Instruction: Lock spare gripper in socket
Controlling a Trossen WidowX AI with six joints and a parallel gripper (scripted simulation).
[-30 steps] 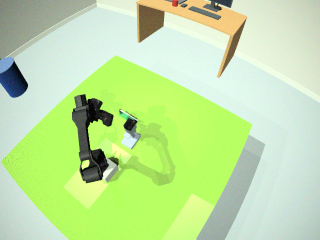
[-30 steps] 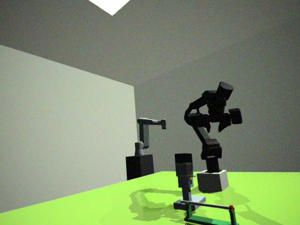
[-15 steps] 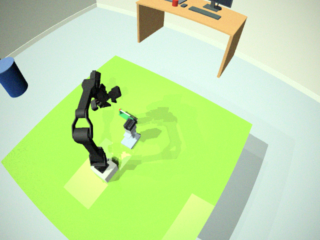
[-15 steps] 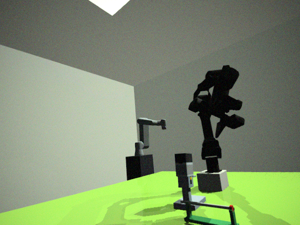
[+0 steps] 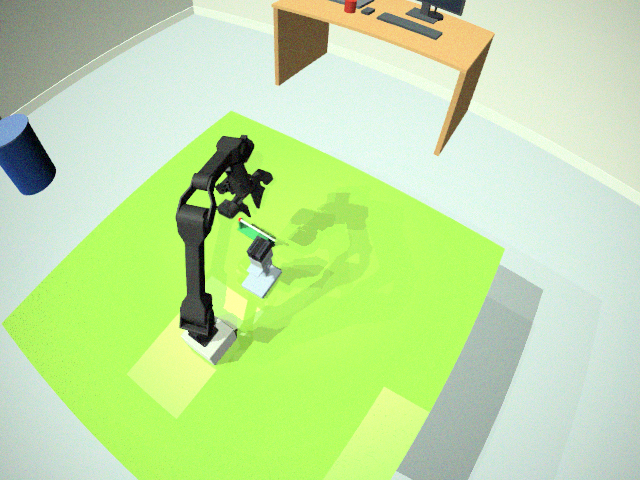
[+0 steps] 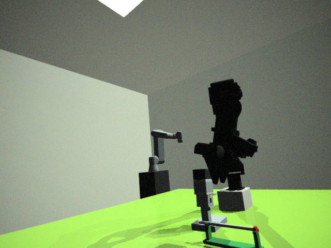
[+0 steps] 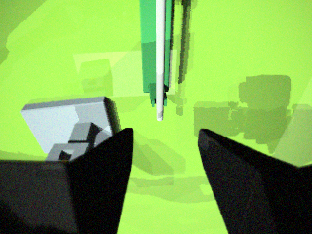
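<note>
Right now the green rack is 12 cm below my gripper tip, 2 cm to the left of it and 1 cm ahead of it. From my gripper tip the other things lie so: spare gripper: 10 cm to the right, 10 cm behind, 2 cm below; then mount: 11 cm behind, 10 cm to the right, 10 cm below.
</note>
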